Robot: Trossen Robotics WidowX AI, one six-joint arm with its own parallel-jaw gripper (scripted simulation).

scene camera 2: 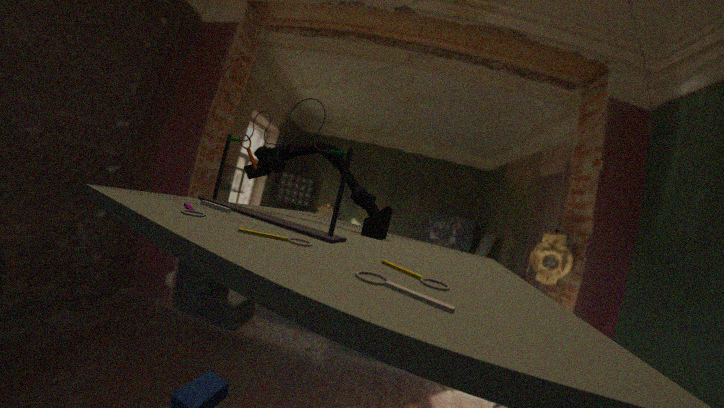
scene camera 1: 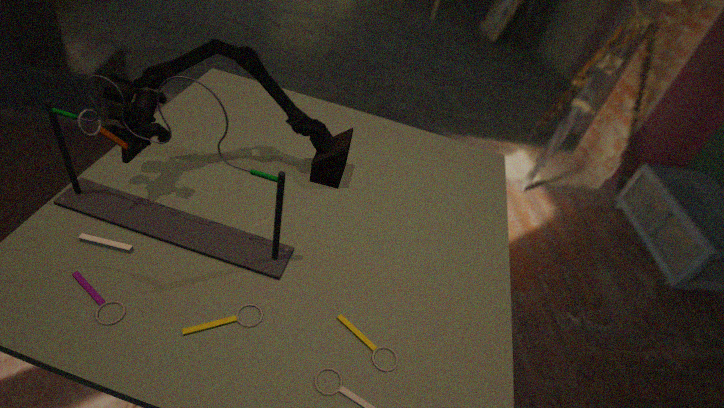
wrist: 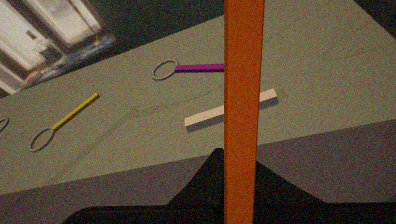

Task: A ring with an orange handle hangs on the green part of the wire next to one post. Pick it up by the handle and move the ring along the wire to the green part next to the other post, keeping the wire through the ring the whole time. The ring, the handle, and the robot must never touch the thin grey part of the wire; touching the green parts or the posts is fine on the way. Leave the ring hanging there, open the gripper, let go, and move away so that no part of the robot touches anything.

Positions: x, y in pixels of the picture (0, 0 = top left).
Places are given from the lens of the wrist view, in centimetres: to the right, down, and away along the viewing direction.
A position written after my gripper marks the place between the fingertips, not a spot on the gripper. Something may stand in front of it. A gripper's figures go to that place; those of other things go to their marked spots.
my gripper (wrist: 225, 156): 1, 2, 11
pale stick (wrist: 216, 115): 3, 0, 32
